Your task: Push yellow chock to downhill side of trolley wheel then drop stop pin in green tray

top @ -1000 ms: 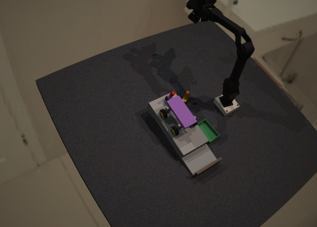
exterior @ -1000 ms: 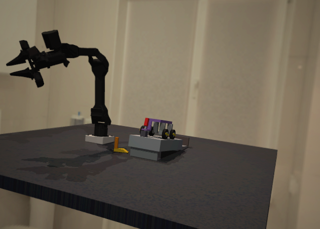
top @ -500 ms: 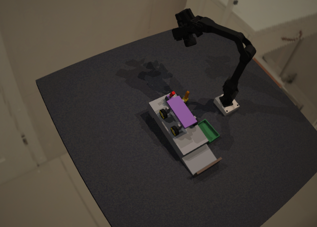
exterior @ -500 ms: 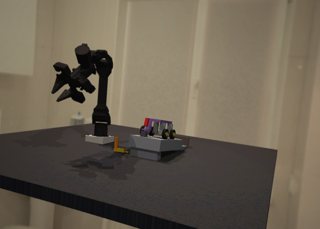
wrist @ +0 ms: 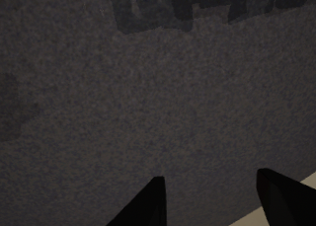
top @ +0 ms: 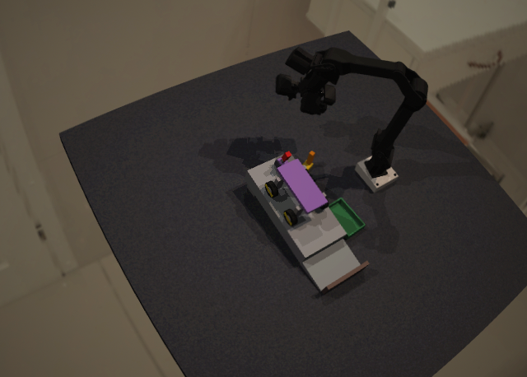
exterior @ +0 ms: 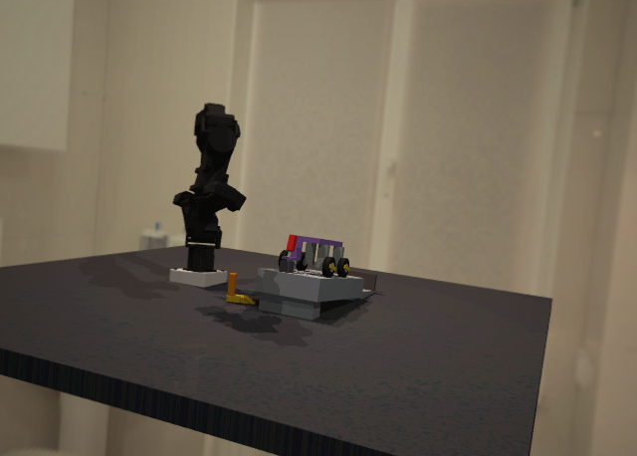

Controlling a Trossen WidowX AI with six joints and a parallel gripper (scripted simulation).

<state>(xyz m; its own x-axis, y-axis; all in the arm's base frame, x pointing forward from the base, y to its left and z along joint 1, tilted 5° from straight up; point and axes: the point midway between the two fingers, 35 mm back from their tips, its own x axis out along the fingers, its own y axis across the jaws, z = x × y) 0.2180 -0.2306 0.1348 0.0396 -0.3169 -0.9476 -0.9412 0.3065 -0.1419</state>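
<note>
My gripper tip is now 15 cm to the right of the yellow chock, 14 cm above it and 1 cm short of it. The rest, counted from my gripper tip: grey ramp 30 cm to the left, 11 cm below, 11 cm ahead; then purple trolley 29 cm to the left, 11 cm ahead, 5 cm below; then red-headed stop pin 18 cm to the left, 11 cm ahead, 3 cm below.
</note>
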